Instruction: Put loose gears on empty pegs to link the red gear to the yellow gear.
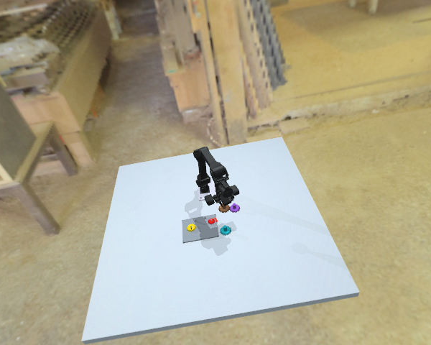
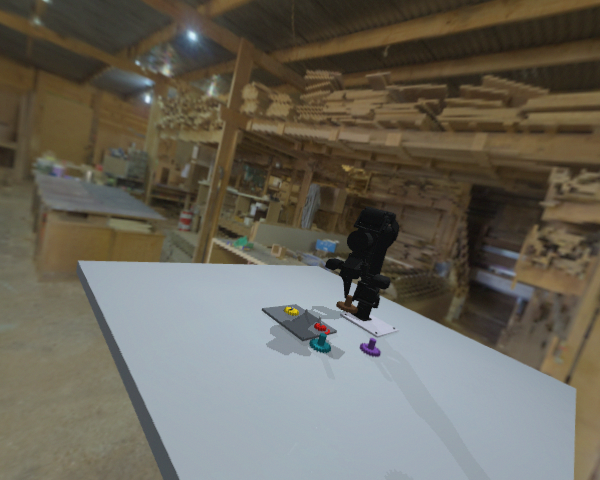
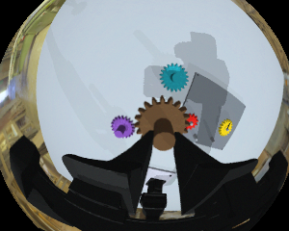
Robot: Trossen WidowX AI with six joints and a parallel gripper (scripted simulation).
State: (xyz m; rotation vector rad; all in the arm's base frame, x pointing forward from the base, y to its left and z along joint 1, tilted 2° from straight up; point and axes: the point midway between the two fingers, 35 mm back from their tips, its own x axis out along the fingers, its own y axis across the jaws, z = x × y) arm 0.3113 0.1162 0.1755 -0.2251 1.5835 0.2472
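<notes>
The red gear is 20 mm behind my gripper tip, 90 mm to the right of it and 140 mm below it. The rest, counted from my gripper tip: red arrow 30 mm behind, 60 mm to the right, 150 mm below; brown gear 10 mm below; teal gear 60 mm ahead, 10 mm to the right, 140 mm below.
</notes>
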